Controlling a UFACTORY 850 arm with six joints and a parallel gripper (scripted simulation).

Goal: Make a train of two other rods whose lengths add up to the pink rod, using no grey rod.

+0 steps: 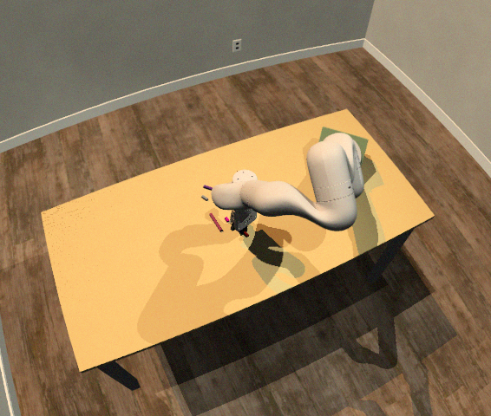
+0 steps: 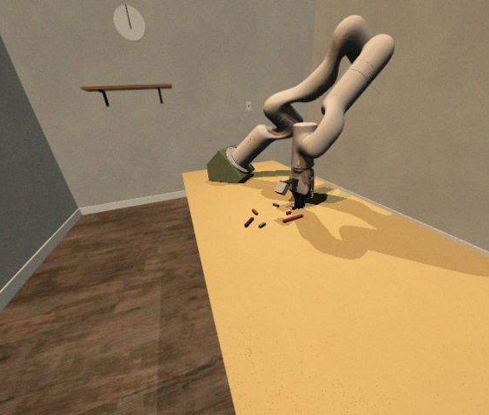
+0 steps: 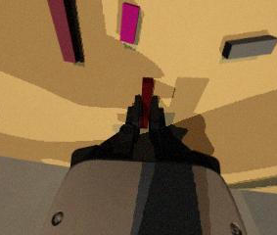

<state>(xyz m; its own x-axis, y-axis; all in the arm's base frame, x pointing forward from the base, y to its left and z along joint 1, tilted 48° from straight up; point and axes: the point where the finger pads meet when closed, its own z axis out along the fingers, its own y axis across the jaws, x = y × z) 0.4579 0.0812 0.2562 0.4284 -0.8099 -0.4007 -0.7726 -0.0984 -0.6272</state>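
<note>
My gripper is now 5 cm short of the magenta rod, 6 cm to the left of it and 2 cm above it. From my hand the other things lie so: orange rod (2 cm ahead, 19 cm to the right, 2 cm below); then pink rod (10 cm ahead, 6 cm to the right, 2 cm below); then red rod (2 cm below).
</note>
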